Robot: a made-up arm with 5 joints.
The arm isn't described. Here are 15 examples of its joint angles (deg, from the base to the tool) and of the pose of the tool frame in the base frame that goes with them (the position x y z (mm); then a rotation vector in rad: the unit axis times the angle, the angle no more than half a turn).
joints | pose
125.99 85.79 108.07 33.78 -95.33 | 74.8 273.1 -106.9 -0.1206 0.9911 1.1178
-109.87 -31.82 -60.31 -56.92 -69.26 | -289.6 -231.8 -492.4 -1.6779 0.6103 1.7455
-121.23 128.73 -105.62 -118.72 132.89 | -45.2 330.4 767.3 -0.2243 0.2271 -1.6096
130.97 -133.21 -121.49 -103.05 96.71 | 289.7 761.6 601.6 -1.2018 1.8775 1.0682
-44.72 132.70 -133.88 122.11 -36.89 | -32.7 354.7 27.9 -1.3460 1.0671 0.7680
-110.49 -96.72 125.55 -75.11 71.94 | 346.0 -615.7 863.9 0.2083 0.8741 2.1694
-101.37 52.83 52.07 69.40 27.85 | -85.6 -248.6 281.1 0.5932 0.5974 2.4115
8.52 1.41 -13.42 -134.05 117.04 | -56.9 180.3 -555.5 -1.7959 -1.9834 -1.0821
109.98 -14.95 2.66 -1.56 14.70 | 602.6 -30.5 113.3 0.2165 0.2319 -2.1118
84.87 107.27 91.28 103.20 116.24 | 164.7 3.4 405.1 -0.0631 -0.0605 -1.9441
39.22 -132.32 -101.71 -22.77 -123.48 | -485.3 385.5 42.0 1.4132 2.3110 -0.1931
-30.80 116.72 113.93 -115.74 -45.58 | 684.0 371.6 366.5 1.8887 1.4490 1.0980
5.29 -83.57 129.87 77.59 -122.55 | -165.5 73.7 168.2 -2.2391 0.8158 -0.1780
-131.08 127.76 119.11 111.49 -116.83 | -1.4 -177.0 472.7 0.5278 -0.0535 -0.6286
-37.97 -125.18 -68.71 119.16 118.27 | -100.0 -303.0 641.9 0.4004 -0.3198 3.0691
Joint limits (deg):
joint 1: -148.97..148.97
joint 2: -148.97..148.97
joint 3: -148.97..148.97
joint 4: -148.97..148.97
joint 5: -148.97..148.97
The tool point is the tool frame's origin. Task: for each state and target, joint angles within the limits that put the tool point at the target. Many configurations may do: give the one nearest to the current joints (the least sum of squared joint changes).
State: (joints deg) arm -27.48 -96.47 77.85 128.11 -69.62
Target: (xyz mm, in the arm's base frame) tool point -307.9 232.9 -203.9
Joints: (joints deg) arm 13.87 -66.72 107.52 139.47 -57.06
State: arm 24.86 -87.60 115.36 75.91 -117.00
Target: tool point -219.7 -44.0 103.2
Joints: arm -4.07 -87.43 91.40 90.23 -118.64
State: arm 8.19 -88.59 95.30 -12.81 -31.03
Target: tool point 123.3 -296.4 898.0
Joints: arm -17.39 -132.30 126.48 -27.58 -32.96
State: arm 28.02 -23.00 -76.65 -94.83 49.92
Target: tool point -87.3 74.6 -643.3
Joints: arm 30.69 -17.43 -67.51 -97.50 41.42
